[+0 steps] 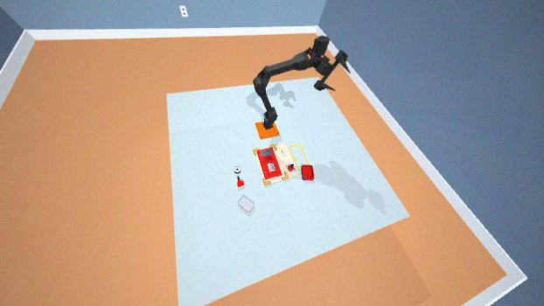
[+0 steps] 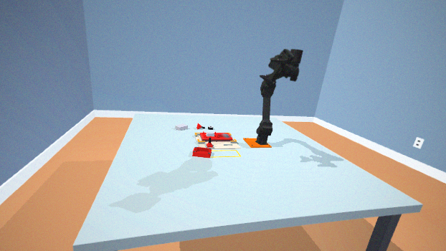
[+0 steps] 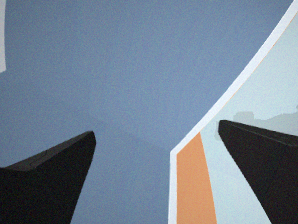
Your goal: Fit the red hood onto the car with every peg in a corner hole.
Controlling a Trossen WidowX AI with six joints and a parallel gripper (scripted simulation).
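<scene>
Right now the red hood is 480 mm below my gripper tip, 210 mm ahead of it and 170 mm to the right of it. Also, from my gripper tip: grey engine block: 460 mm below, 360 mm to the right, 80 mm ahead; small wheel: 550 mm to the right, 480 mm below, 10 mm behind.
</scene>
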